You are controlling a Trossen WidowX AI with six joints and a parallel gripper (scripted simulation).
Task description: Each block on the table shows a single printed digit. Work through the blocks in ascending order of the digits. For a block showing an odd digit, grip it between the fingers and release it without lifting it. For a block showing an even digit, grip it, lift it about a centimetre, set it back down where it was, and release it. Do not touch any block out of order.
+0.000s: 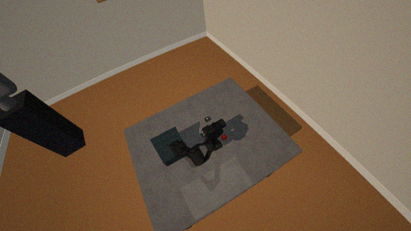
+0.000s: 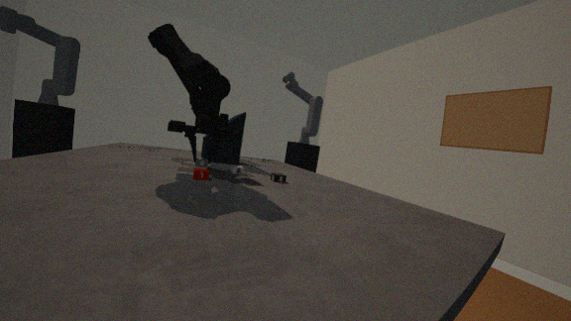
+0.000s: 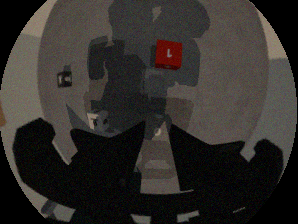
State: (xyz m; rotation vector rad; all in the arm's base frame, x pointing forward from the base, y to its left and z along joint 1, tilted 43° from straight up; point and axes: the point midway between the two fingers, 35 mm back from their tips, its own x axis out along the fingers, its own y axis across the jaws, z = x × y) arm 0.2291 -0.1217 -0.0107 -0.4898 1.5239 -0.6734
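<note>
My gripper tip is now 90 mm short of the red block, 10 mm to the left of it and 10 mm above it. The rest, counted from my gripper tip: light grey block: 110 mm to the left, 10 mm below; dark block: 200 mm to the left, 80 mm ahead, 10 mm below.
</note>
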